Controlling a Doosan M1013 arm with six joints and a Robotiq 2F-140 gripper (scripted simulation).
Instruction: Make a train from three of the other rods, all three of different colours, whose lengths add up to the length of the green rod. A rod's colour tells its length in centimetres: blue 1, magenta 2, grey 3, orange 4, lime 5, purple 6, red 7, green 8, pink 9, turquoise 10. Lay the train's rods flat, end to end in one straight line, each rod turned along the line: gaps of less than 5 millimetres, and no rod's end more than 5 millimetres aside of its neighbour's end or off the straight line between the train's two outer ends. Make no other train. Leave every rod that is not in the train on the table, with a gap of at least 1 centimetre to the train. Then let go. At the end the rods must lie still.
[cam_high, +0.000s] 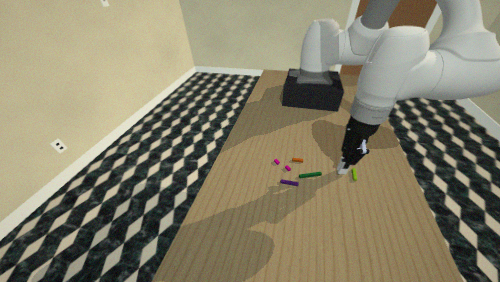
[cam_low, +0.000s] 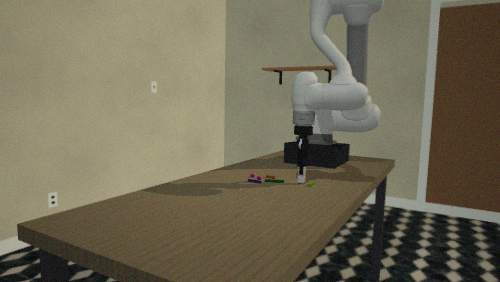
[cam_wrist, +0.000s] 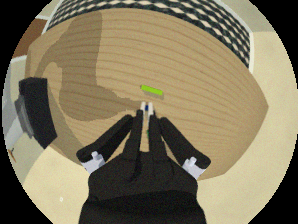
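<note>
Now: the lime rod 1 cm ahead of my hand, 4 cm to the left of it and 4 cm below it. Round my hand: tiny blue piece: 3 cm below; orange rod: 4 cm behind, 15 cm to the right, 4 cm below; green rod: 3 cm ahead, 11 cm to the right, 4 cm below.
</note>
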